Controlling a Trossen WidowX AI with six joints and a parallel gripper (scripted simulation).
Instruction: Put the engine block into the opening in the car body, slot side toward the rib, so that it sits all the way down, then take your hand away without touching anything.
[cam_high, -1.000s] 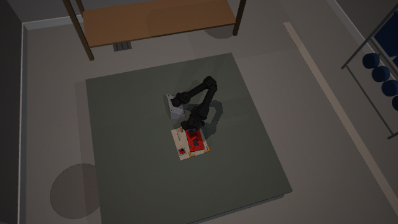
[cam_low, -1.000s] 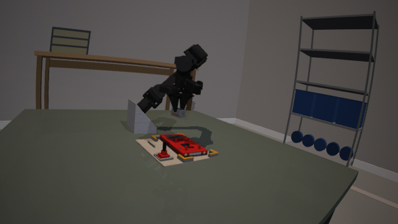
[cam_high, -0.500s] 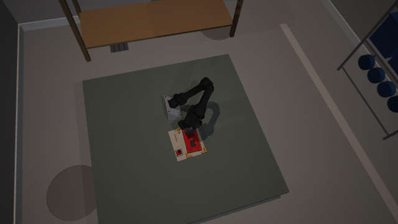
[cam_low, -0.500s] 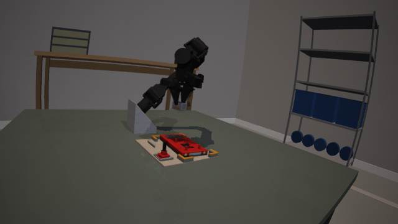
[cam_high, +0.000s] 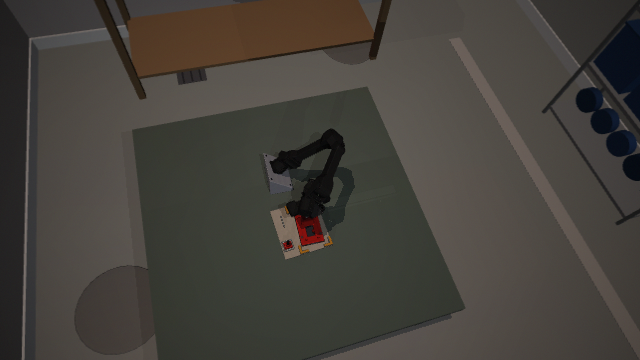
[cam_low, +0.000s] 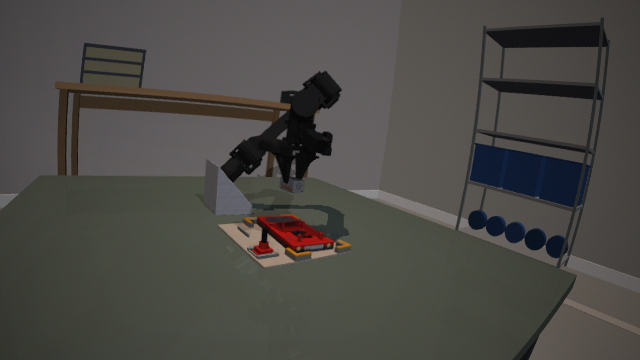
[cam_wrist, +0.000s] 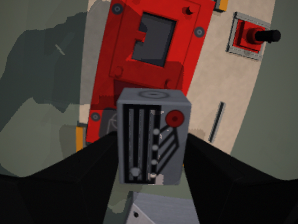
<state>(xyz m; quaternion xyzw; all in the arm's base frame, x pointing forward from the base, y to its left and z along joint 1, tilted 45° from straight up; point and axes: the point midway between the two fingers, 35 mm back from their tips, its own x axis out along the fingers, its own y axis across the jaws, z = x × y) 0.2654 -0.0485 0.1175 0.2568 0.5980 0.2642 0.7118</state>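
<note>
Now: the small post 12 cm to the right of my gripper tip, 10 cm below it and 8 cm ahead of it. Round my gripper tip: grey engine block 1 cm below.
</note>
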